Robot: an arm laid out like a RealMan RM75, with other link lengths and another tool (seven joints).
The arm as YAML. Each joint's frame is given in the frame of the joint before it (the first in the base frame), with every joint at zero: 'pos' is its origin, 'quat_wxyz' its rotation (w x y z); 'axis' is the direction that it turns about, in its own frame. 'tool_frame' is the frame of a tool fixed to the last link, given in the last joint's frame.
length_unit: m
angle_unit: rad
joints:
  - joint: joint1
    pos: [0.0, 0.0, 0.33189]
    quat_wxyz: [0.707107, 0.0, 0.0, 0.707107]
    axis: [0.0, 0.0, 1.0]
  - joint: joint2
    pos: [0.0, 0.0, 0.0]
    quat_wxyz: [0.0, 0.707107, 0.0, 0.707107]
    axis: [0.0, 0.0, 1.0]
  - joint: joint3
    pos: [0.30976, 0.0, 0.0]
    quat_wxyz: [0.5, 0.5, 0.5, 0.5]
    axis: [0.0, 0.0, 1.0]
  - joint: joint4
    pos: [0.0, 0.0, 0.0]
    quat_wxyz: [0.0, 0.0, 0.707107, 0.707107]
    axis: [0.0, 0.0, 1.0]
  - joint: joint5
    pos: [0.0, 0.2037, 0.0]
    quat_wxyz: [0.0, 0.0, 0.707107, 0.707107]
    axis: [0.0, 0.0, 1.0]
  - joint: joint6
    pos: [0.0, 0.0, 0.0]
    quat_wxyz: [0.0, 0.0, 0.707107, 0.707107]
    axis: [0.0, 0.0, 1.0]
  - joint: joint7
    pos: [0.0, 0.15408, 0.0]
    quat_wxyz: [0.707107, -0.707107, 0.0, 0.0]
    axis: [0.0, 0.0, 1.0]
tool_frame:
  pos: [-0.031, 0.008, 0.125]
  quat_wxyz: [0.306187, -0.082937, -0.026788, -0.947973]
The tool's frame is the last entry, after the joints.
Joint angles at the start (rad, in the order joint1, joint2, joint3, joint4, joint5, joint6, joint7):
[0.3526, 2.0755, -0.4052, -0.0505, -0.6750, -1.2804, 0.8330]
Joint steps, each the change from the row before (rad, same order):
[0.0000, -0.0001, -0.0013, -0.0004, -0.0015, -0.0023, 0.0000]
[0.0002, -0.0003, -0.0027, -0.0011, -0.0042, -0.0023, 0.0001]
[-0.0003, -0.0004, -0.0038, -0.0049, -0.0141, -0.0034, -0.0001]
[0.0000, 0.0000, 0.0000, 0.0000, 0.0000, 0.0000, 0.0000]
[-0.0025, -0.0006, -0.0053, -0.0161, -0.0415, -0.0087, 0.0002]
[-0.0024, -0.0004, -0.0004, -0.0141, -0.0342, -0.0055, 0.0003]
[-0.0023, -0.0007, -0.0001, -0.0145, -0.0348, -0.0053, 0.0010]
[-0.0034, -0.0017, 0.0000, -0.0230, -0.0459, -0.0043, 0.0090]
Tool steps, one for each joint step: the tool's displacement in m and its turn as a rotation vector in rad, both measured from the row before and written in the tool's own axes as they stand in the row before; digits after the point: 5 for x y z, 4 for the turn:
[0.00054, 0.00082, 0.00002, -0.0031, 0.0023, -0.0005]
[0.00144, 0.00120, 0.00006, -0.0046, 0.0060, -0.0018]
[0.00324, 0.00245, 0.00006, -0.0103, 0.0152, -0.0067]
[0.00000, 0.00000, 0.00000, 0.0000, 0.0000, 0.0000]
[0.00739, 0.00620, -0.00014, -0.0275, 0.0383, -0.0192]
[0.00480, 0.00440, 0.00005, -0.0203, 0.0277, -0.0159]
[0.00466, 0.00435, 0.00013, -0.0201, 0.0280, -0.0160]
[0.00499, 0.00548, 0.00070, -0.0248, 0.0360, -0.0174]

